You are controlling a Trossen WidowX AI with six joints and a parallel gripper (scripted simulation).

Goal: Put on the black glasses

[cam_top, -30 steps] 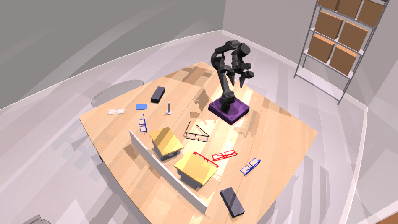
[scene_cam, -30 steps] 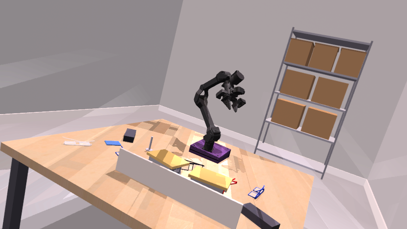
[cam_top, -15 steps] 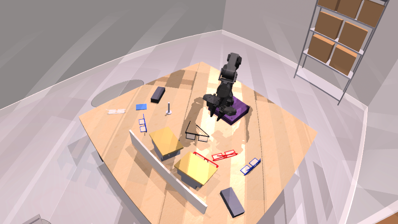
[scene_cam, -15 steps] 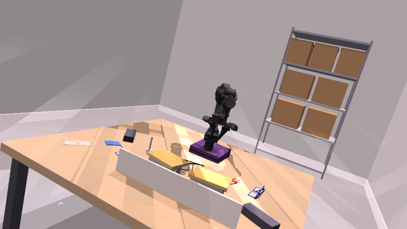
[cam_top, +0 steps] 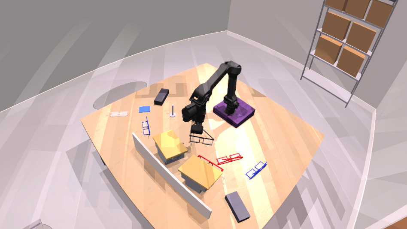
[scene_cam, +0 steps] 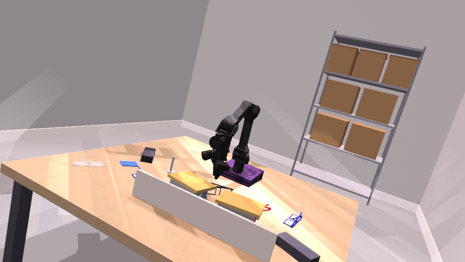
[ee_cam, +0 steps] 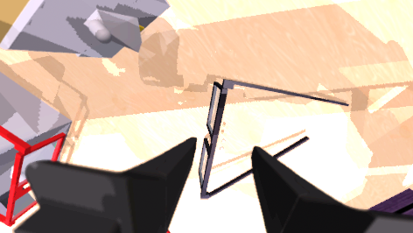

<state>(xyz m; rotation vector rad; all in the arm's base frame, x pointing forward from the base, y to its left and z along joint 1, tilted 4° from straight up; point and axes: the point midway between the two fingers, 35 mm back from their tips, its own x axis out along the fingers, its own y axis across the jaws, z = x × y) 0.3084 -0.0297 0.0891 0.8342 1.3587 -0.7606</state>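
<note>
My gripper tip is 26 cm to the left of the post, 7 cm past it and 6 cm above it. From my gripper tip the other things lie so: blue card 44 cm to the right, 8 cm below, 2 cm ahead; wall panel 32 cm ahead, 6 cm to the left, 3 cm below.
</note>
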